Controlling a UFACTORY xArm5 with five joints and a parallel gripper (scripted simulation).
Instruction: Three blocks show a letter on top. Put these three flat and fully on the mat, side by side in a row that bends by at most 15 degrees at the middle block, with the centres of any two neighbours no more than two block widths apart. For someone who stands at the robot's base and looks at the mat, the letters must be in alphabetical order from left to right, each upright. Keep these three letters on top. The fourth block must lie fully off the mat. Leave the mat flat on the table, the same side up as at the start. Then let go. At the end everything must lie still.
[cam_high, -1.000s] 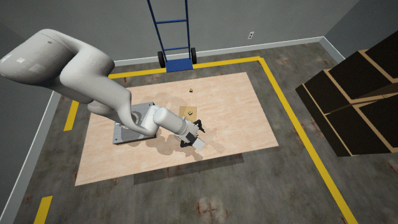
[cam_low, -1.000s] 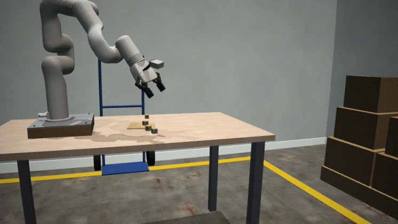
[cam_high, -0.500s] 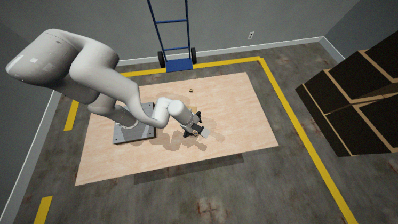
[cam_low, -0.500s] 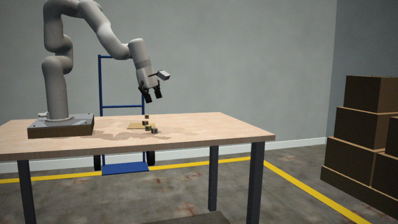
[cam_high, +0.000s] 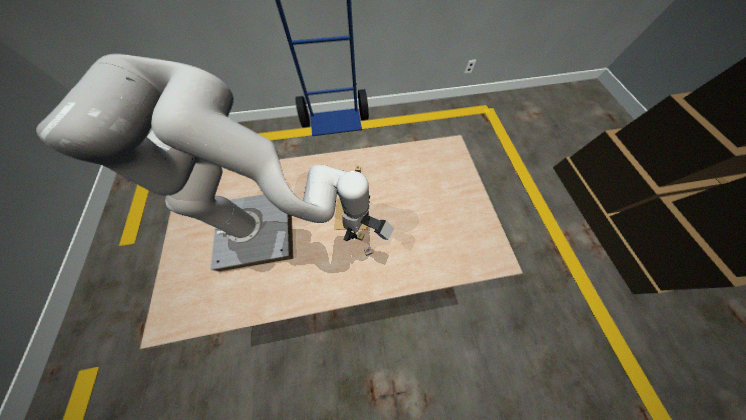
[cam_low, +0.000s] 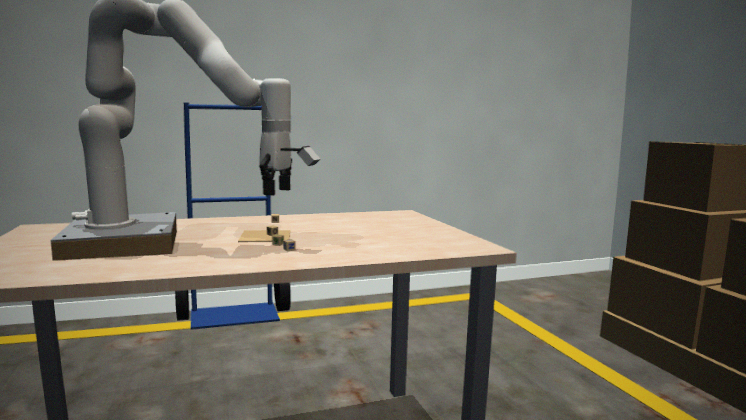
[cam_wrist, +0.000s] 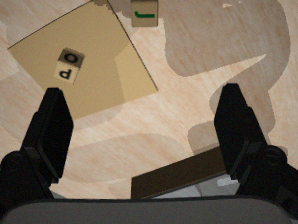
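Right now the tan mat is 150 mm below my hand, 110 mm to the left of it and 10 mm behind it. Round my hand: block 320 mm to the left, 140 mm below, 60 mm ahead.
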